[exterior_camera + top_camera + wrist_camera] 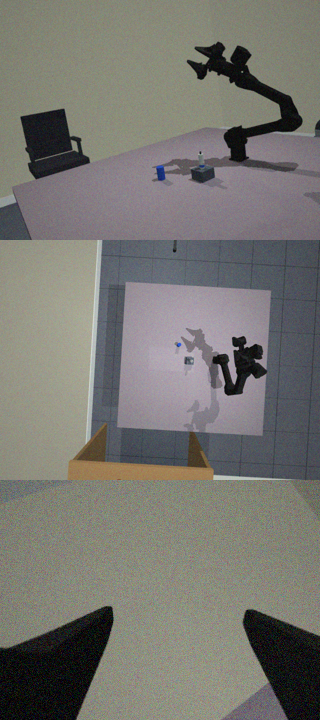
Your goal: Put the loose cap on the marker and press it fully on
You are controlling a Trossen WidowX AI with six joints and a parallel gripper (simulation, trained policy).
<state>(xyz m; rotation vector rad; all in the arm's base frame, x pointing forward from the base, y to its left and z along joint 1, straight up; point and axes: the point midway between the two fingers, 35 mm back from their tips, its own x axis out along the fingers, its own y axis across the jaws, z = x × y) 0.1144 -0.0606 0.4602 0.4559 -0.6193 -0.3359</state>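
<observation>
Now: gripper tip 45 cm above the blue cap, 21 cm short of it and 4 cm to the left of it. Round my gripper tip: dark holder block 46 cm below, 10 cm to the left, 10 cm ahead.
</observation>
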